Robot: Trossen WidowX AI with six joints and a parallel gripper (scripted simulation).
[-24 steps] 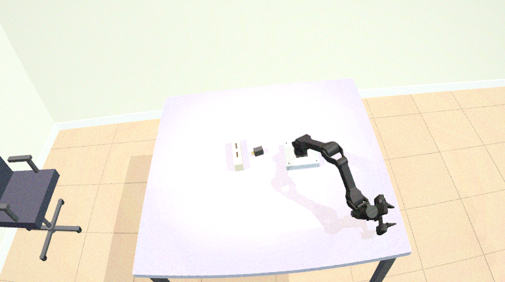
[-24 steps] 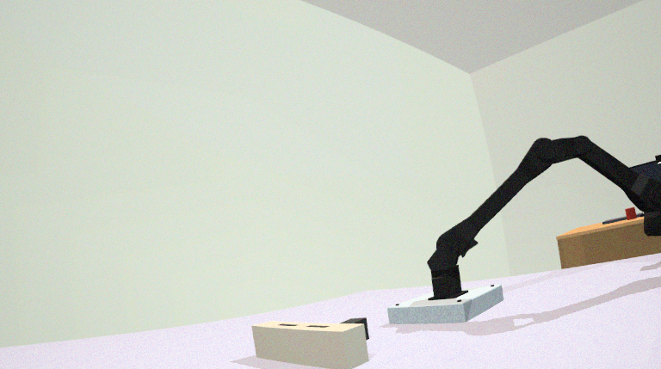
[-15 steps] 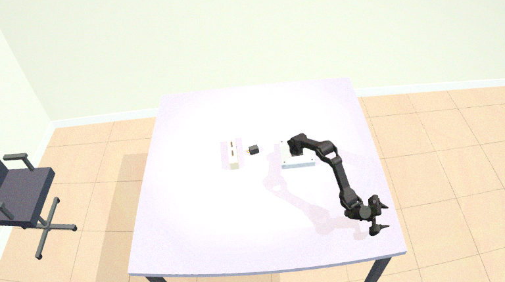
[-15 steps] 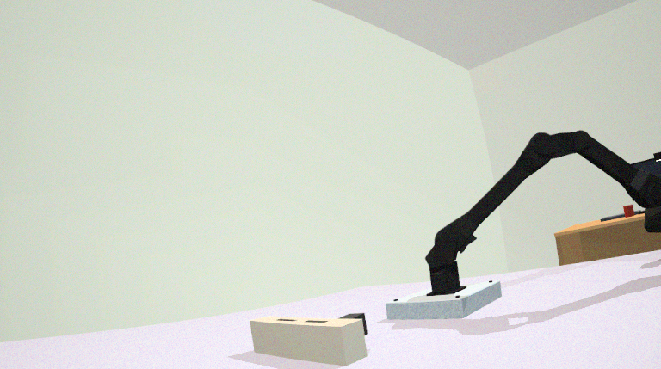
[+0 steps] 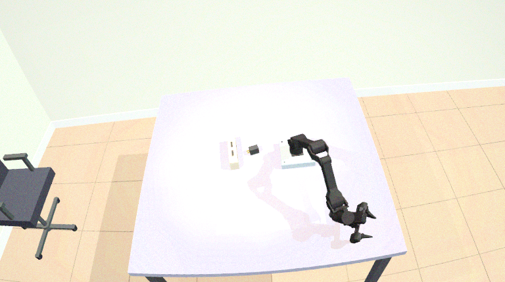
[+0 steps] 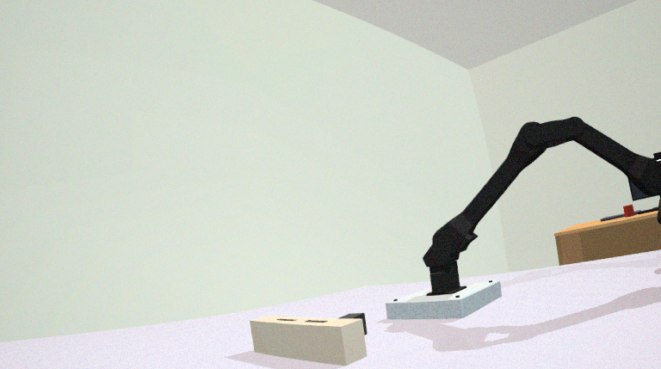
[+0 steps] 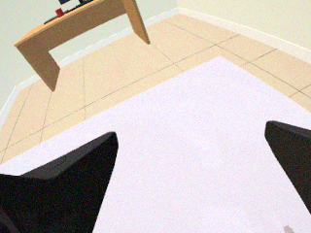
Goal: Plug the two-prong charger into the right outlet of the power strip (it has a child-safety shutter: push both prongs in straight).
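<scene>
Right now my gripper tip is 510 mm short of the dark grey two-prong charger, 600 mm to the left of it and 40 mm above it.
</scene>
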